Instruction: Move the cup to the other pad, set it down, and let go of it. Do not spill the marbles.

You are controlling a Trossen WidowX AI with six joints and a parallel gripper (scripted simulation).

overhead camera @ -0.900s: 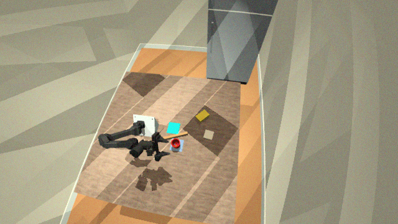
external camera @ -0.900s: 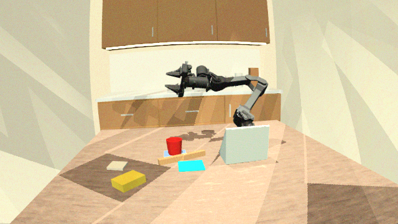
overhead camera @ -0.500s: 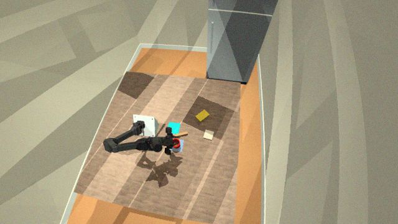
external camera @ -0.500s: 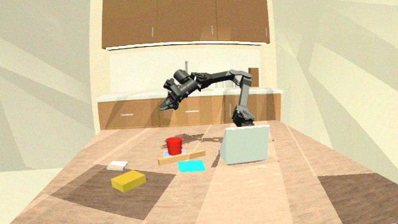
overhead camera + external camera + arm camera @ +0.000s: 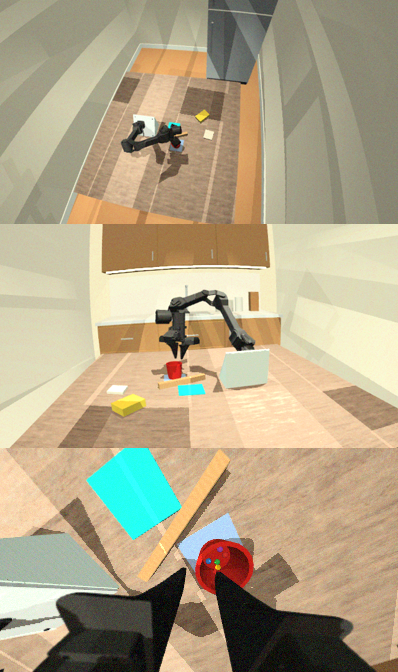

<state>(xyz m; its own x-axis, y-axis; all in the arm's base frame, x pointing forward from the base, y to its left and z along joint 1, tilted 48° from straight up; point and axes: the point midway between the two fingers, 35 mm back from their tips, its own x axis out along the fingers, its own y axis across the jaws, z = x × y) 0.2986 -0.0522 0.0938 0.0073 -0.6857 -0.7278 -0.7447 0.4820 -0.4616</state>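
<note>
The red cup lies 6 cm below my gripper tip, 3 cm to the right of it and 2 cm ahead of it. The rest, counted from my gripper tip: light blue pad: 11 cm below, 2 cm to the right, 2 cm ahead; wooden stick: 10 cm below, 5 cm to the left, 1 cm behind; cyan pad: 13 cm to the left, 11 cm below, 3 cm behind.
</note>
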